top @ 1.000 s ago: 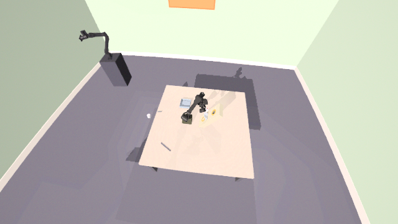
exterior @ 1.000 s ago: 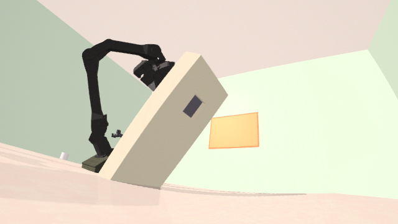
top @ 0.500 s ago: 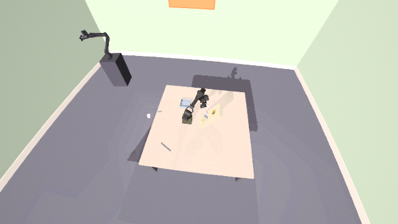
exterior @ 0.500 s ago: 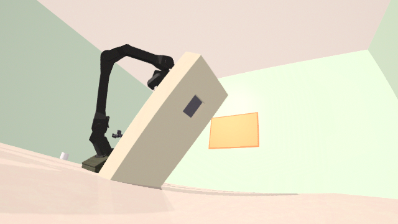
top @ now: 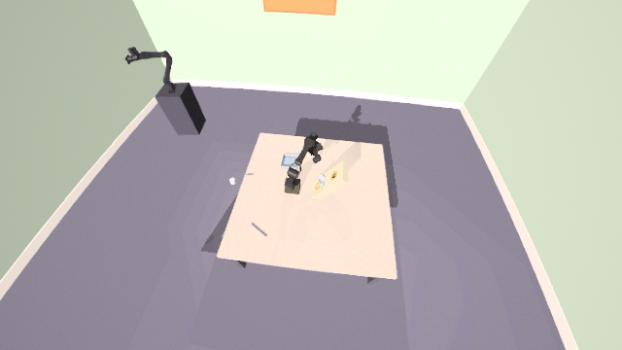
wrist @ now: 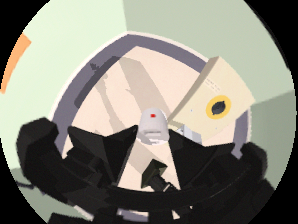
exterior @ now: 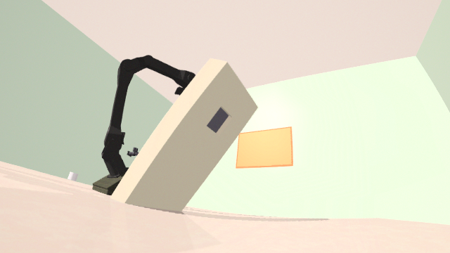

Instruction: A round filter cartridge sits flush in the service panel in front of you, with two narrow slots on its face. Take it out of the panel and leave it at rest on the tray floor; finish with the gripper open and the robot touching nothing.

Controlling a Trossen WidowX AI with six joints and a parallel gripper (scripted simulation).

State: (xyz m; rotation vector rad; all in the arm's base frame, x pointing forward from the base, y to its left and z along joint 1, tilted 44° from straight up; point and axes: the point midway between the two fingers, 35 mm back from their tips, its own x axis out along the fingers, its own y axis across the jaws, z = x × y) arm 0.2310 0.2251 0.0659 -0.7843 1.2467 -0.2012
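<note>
The tray is 260 mm below my gripper tip, 260 mm behind it and 170 mm to the left of it. Round my gripper tip: small white cylinder: 750 mm behind, 250 mm below, 70 mm to the right; then white round cartridge: right at my gripper tip; then cream service panel: 160 mm to the right, 110 mm below, 90 mm ahead.
</note>
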